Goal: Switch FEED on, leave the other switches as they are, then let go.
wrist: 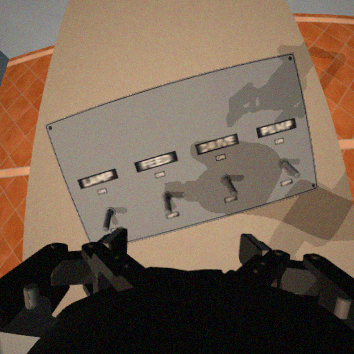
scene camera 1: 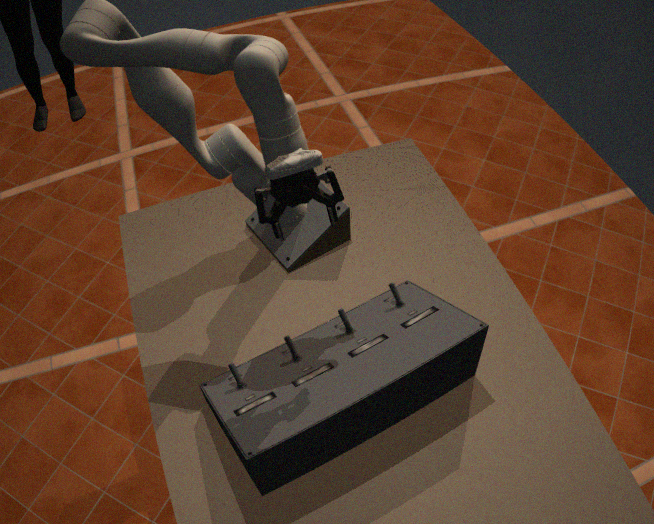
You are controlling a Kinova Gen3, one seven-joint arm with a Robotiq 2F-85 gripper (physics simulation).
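Pixels of known places: gripper, fingertip midpoint: point(wrist: 183, 243) point(scene camera 1: 307, 231); arm's base at its link origin: point(scene camera 1: 290, 210).
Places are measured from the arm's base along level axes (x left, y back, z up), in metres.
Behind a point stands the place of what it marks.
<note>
The FEED switch point(scene camera 1: 345, 322) @(z 0.051, x -0.075, y -0.388 m) point(wrist: 168, 203) @(z 0.057, x -0.076, y -0.381 m) is a short dark lever, second from the left in the wrist view and second from the right in the scene view. It leans away from its FEED label point(scene camera 1: 368, 345) @(z 0.062, x -0.071, y -0.465 m) point(wrist: 156, 161) @(z 0.061, x -0.073, y -0.463 m) and ON mark, towards the robot's side. The LAMP point(scene camera 1: 396, 295) @(z 0.051, x 0.046, y -0.386 m) point(wrist: 108, 219) @(z 0.053, x 0.043, y -0.380 m), DRIVE point(scene camera 1: 292, 348) @(z 0.052, x -0.193, y -0.390 m) point(wrist: 230, 184) @(z 0.055, x -0.193, y -0.386 m) and PUMP point(scene camera 1: 236, 376) @(z 0.052, x -0.314, y -0.392 m) point(wrist: 290, 168) @(z 0.056, x -0.309, y -0.386 m) levers lean the same way. My gripper point(scene camera 1: 306, 228) @(z 0.260, x -0.105, y -0.320 m) point(wrist: 183, 243) @(z 0.260, x -0.105, y -0.320 m) is open and empty, above and back from the panel, touching no lever.
The levers stand on a grey box point(scene camera 1: 360, 405) @(z 0.101, x -0.162, y -0.586 m) point(wrist: 150, 117) @(z 0.096, x -0.084, y -0.537 m) on a tan table point(scene camera 1: 180, 251) @(z -0.062, x -0.274, y 0.083 m) point(wrist: 165, 40) @(z -0.062, x -0.168, y -0.908 m). The robot's wedge-shaped base mount point(scene camera 1: 322, 242) @(z -0.021, x 0.023, y -0.117 m) is behind it. Arm shadows fall over the DRIVE and PUMP side. Someone's legs point(scene camera 1: 51, 60) show beyond the table.
</note>
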